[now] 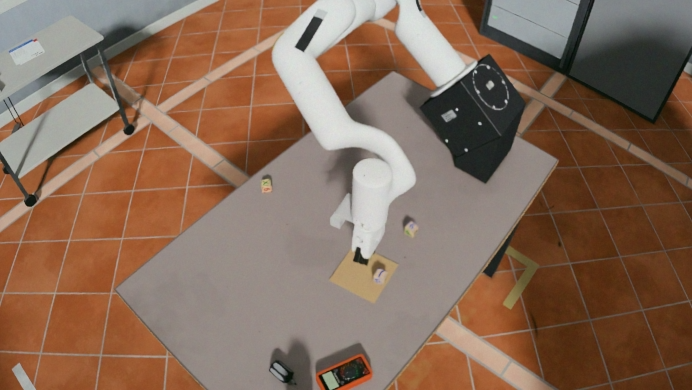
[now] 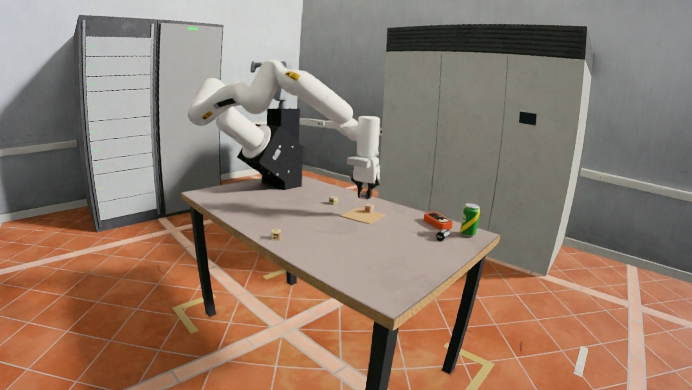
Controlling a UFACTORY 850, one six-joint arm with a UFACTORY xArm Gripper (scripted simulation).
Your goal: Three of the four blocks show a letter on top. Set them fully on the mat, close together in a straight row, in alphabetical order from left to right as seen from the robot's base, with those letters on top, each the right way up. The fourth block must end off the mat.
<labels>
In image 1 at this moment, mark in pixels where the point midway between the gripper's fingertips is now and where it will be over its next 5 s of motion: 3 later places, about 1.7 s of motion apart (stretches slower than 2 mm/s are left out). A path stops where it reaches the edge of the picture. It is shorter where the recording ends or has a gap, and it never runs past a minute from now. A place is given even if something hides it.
The gripper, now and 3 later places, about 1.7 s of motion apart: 365, 257; 364, 271; 366, 252; 267, 176
</labels>
